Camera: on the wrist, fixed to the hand. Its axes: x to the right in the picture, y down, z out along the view.
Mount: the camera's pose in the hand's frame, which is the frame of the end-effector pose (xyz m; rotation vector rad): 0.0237 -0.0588 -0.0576 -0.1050 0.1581 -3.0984
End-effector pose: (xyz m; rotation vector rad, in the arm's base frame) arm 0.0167 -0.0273 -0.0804 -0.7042 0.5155 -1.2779
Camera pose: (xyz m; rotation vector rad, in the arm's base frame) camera -0.0581 -0.0688 -0.0768 0.5436 0.5996 1.7096
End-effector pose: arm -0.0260 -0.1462 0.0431 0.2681 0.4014 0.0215
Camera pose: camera -0.0285 -0.1866 -0.0324 -0.7098 0.5736 -2.9577
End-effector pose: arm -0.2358 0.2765 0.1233 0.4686 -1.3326 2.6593
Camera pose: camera -0.2558 0.3573 0.1434 0.8182 0.2481 -0.1147
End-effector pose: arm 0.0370 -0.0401 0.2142 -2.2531 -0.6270 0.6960
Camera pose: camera 0.0771 -0.0146 0.2855 0.5409 -2.3374 -1.0588
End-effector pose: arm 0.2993 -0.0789 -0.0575 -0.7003 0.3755 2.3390
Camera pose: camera 0.3454 -0.0481 -0.1228 -0.4267 -0.5788 -0.6680
